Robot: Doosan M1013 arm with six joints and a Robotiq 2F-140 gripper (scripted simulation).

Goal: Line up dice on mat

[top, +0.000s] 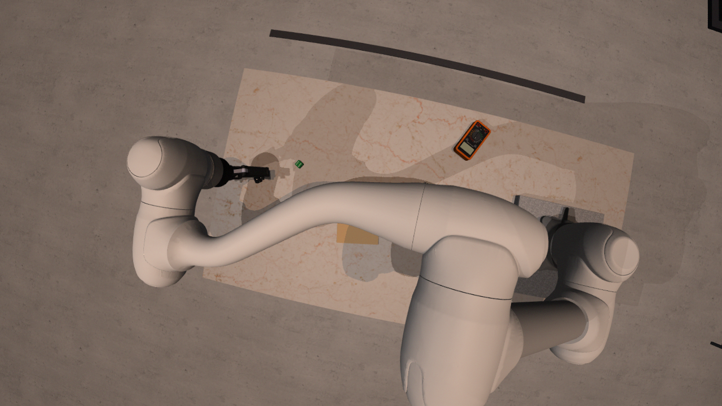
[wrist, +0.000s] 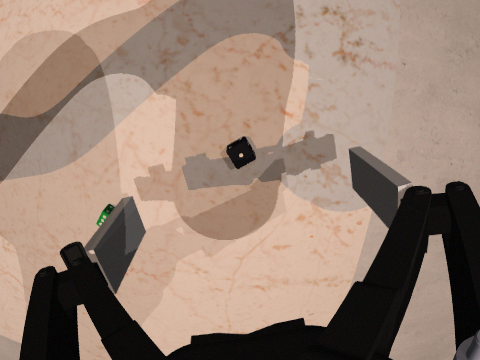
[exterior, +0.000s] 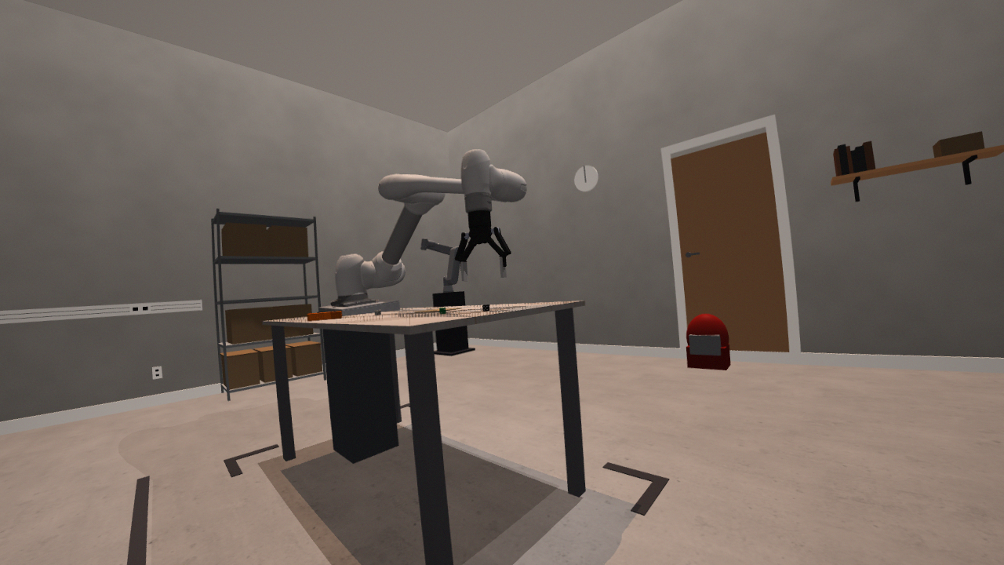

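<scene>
My hand is 10 cm above the black die. The rest, counted from my hand: white die: 57 cm behind, 7 cm to the right, 10 cm below; mat: 36 cm behind, 9 cm to the left, 11 cm below; green die: 14 cm behind, 7 cm to the right, 10 cm below.
</scene>
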